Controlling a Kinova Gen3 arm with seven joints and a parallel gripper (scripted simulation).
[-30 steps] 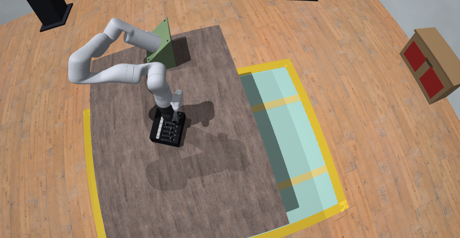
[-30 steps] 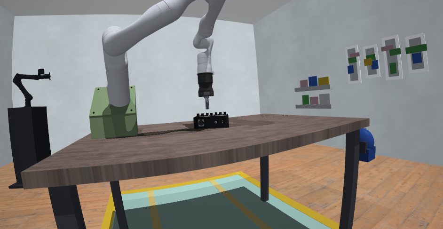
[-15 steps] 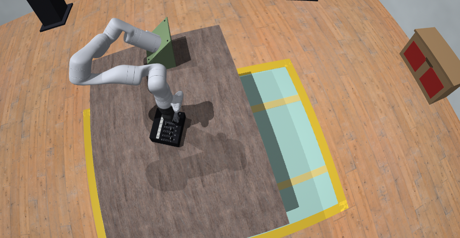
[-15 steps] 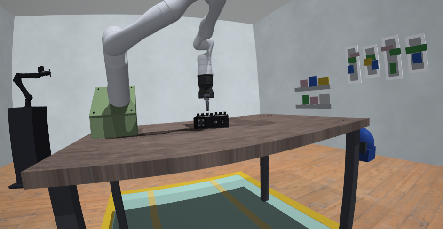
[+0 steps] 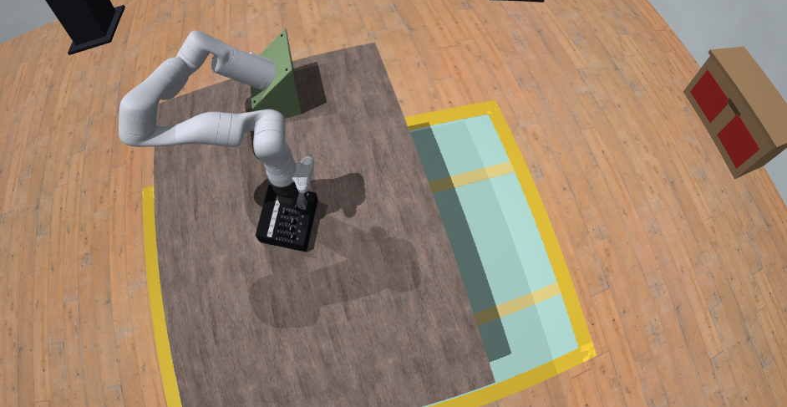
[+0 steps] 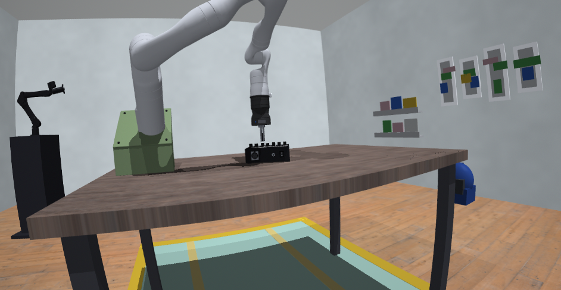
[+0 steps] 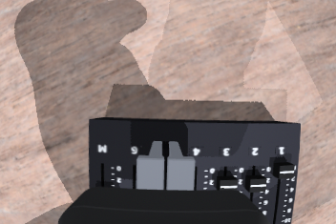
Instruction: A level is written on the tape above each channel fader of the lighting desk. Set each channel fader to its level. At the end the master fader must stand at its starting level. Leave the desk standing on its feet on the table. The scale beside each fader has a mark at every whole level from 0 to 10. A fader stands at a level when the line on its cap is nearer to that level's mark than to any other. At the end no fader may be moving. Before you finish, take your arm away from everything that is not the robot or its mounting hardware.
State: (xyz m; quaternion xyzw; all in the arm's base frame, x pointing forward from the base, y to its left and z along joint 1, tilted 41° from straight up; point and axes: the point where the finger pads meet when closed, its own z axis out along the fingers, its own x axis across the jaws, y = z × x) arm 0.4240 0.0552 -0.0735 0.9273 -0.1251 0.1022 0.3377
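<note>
Now: hand 50 mm past the master fader cap, 30 mm above it and 20 mm to the left of it.
</note>
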